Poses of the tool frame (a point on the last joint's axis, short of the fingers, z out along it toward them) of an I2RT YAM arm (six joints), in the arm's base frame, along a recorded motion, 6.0 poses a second.
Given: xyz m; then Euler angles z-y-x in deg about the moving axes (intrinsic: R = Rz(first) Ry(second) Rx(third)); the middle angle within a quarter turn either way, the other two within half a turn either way.
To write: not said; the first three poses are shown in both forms.
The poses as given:
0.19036 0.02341 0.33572 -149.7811 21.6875 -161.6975
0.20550 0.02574 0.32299 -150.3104 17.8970 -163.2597
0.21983 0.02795 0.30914 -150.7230 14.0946 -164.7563
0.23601 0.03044 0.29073 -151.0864 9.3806 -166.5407
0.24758 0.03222 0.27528 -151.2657 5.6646 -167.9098
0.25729 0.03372 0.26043 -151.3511 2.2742 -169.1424
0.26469 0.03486 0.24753 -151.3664 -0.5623 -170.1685
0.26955 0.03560 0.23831 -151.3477 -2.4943 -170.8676
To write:
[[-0.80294 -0.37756 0.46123 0.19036], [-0.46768 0.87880 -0.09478 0.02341], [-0.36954 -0.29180 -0.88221 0.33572], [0 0 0 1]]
[[-0.82668 -0.39742 0.39831 0.20550], [-0.47133 0.87575 -0.10446 0.02574], [-0.30731 -0.27410 -0.91128 0.32299], [0 0 0 1]]
[[-0.84601 -0.41598 0.33352 0.21983], [-0.47431 0.87289 -0.11444 0.02795], [-0.24352 -0.25501 -0.93577 0.30914], [0 0 0 1]]
[[-0.86364 -0.43700 0.25129 0.23601], [-0.47702 0.86965 -0.12710 0.03044], [-0.16299 -0.22964 -0.95953 0.29073], [0 0 0 1]]
[[-0.87258 -0.45196 0.18532 0.24758], [-0.47840 0.86735 -0.13726 0.03222], [-0.09870 -0.20843 -0.97304 0.27528], [0 0 0 1]]
[[-0.87688 -0.46430 0.12451 0.25729], [-0.47906 0.86545 -0.14662 0.03372], [-0.03968 -0.18822 -0.98132 0.26043], [0 0 0 1]]
[[-0.87766 -0.47364 0.07334 0.26469], [-0.47918 0.86401 -0.15450 0.03486], [0.00981 -0.17074 -0.98527 0.24753], [0 0 0 1]]
[[-0.87671 -0.47948 0.03840 0.26955], [-0.47904 0.86311 -0.15988 0.03560], [0.04352 -0.15857 -0.98639 0.23831], [0 0 0 1]]

